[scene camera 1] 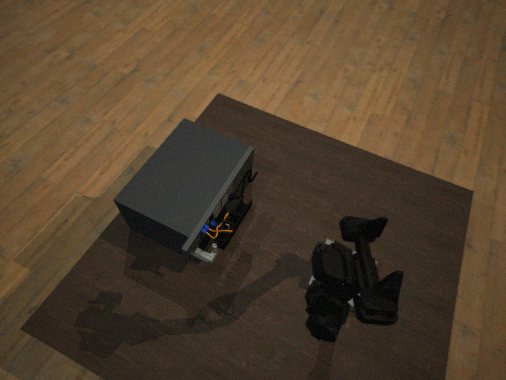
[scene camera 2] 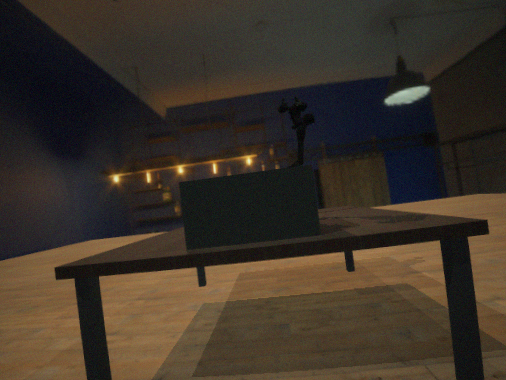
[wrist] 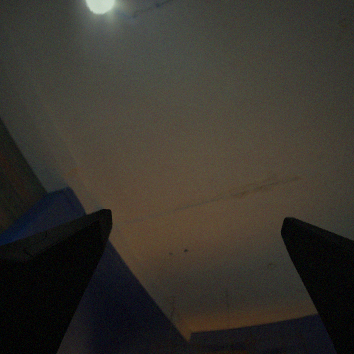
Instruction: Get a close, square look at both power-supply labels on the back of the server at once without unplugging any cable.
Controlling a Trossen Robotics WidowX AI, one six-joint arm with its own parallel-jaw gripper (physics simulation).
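Places are measured from the arm's base along level axes (x down, y right, z back), in centimetres.
Pixels of known places: gripper, fingertip midpoint: (scene camera 1: 392,243) (scene camera 2: 289,96) (wrist: 198,222).
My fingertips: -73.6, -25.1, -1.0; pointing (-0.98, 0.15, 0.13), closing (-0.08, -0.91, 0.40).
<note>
Behind a point stands the place of what it marks, as x, y, z.
The server is a dark grey box (scene camera 1: 182,182) {-19.1, -1.2, -60.1} (scene camera 2: 250,210) {-7.0, 3.7, -76.6} on the table. In scene camera 1 its open side faces the arm, with orange cables (scene camera 1: 217,233) {-20.3, -14.0, -39.3}, blue plugs (scene camera 1: 205,228) {-18.2, -13.3, -44.3} and a black cable (scene camera 1: 243,184) {-9.9, 13.3, -42.5} in the shadow under the top's edge. No power-supply label can be made out there. Scene camera 2 shows a plain panel of the box. My gripper (scene camera 1: 393,247) {-73.6, -25.1, -1.0} (scene camera 2: 292,103) {-73.6, -25.1, -1.0} (wrist: 198,222) {-73.6, -25.1, -1.0} is open and empty, raised high over the arm's base, apart from the server. The wrist view shows ceiling and wall between the fingers; the server does not show there.
The dark table (scene camera 1: 310,165) {3.4, 44.7, -22.6} (scene camera 2: 125,266) {5.1, 43.3, -83.5} carries the server and the arm. A light grey bracket-like piece (scene camera 1: 204,255) {-11.4, -19.6, -41.7} sticks out at the server's near lower corner. A hanging lamp (scene camera 2: 406,82) and shelves with small lights are in the background.
</note>
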